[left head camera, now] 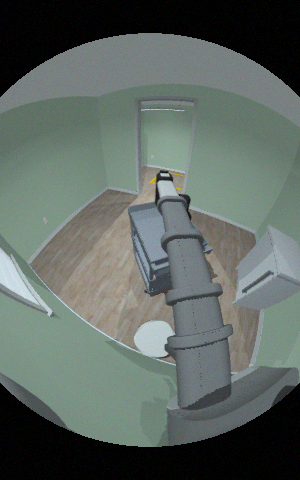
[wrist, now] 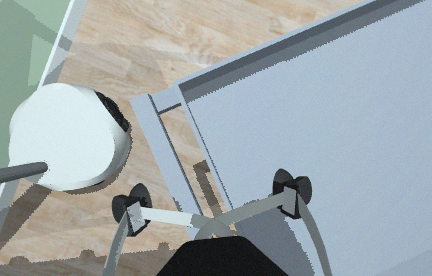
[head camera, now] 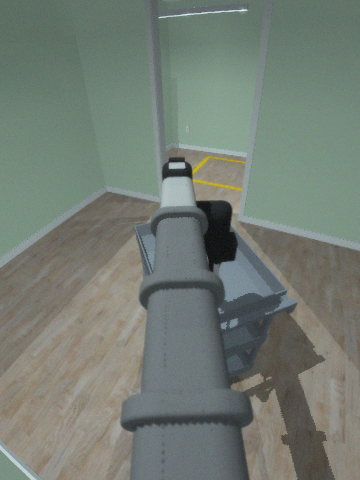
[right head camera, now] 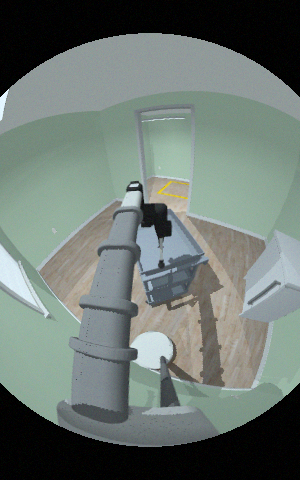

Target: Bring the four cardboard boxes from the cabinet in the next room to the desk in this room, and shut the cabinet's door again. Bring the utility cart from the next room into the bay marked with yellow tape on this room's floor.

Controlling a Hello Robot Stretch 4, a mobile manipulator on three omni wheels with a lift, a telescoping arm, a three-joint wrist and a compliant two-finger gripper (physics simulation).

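The blue-grey utility cart [head camera: 257, 272] [left head camera: 148, 225] [right head camera: 185, 242] [wrist: 320, 125] stands in front of the doorway, its handle bar [wrist: 172, 160] on the side nearer my base. My gripper [right head camera: 161, 262] [wrist: 212, 192] is open and points down. In the wrist view one fingertip is over the cart's top tray and the other on the outer side of the bar; their height relative to the bar is unclear. A white cabinet [left head camera: 250, 267] [right head camera: 262, 280] with a handle is at the right, its door looking shut. Yellow tape [head camera: 217, 185] [right head camera: 173, 196] marks the floor beyond the doorway. No cardboard boxes show.
The doorway's left post [head camera: 156, 100] and right post [head camera: 255, 115] stand beyond the cart. My round white base [left head camera: 152, 339] [right head camera: 150, 350] [wrist: 60, 135] is close to the near wall. A white panel [left head camera: 15, 280] [right head camera: 15, 280] shows at the far left.
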